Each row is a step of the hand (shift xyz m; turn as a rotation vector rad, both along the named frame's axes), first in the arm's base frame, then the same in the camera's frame.
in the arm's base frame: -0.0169 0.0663 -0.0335 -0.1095 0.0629 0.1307
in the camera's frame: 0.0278 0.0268 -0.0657 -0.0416 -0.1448 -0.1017
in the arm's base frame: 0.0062 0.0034 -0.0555 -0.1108 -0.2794 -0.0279
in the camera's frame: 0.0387 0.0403 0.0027 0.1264 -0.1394 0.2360
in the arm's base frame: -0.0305 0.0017 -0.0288 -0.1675 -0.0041 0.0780
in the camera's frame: 0.0410 -0.0037 -0.0084 0.0439 -0.1722 -0.0509
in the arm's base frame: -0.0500 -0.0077 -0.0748 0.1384 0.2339 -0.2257
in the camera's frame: 0.0899 0.0085 -0.0017 0.0588 0.3064 -0.1657
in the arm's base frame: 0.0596 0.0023 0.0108 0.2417 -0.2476 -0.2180
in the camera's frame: -0.0456 0.0373 0.0144 0.0512 0.2456 0.3230
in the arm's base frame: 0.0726 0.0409 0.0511 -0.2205 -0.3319 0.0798
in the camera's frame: -0.0898 0.0319 -0.0216 0.1178 -0.3013 0.2460
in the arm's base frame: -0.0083 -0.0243 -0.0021 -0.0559 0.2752 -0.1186
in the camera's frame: 0.0099 -0.0114 0.0209 0.0908 0.1088 -0.2699
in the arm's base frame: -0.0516 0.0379 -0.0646 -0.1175 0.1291 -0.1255
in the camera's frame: 0.0771 0.0133 -0.0464 0.1532 0.0284 -0.1481
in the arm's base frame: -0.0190 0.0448 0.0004 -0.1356 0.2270 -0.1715
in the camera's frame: 0.0057 -0.0019 -0.0483 0.1874 0.0708 -0.2433
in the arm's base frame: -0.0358 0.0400 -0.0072 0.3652 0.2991 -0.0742
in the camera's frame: 0.0226 -0.0107 -0.0481 -0.2075 0.3943 -0.1728
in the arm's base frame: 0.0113 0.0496 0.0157 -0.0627 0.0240 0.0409
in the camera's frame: -0.0256 0.0119 -0.0451 0.0040 -0.0648 -0.0443
